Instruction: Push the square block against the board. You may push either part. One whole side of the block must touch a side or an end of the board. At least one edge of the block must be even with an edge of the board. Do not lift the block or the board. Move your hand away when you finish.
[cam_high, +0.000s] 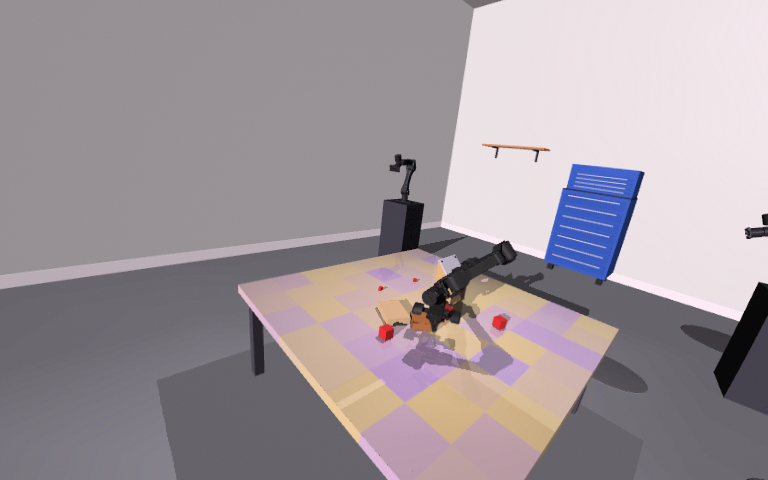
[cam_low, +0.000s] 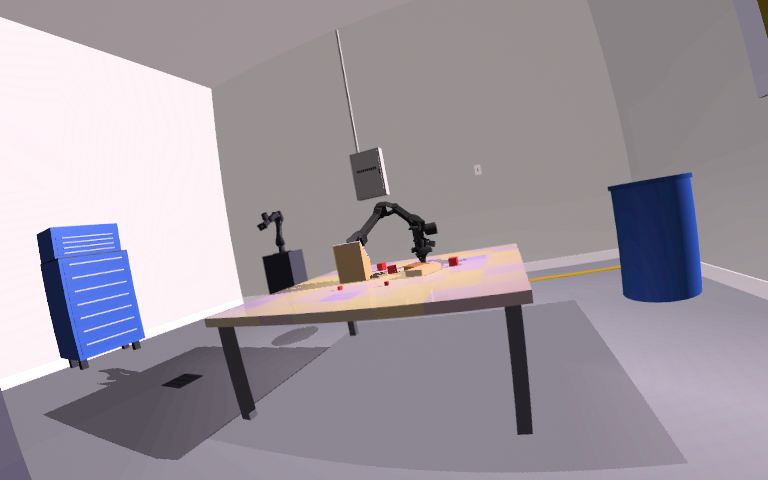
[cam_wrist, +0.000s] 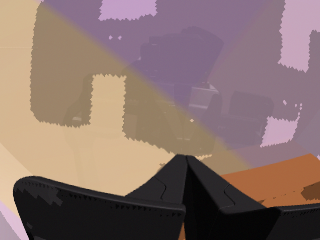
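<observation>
Now: gripper tip 7 cm to the left of the orange square block, 3 cm past it and 1 cm below it. Round my gripper tip: light tan board (20 cm to the right, 2 cm ahead, 1 cm above).
</observation>
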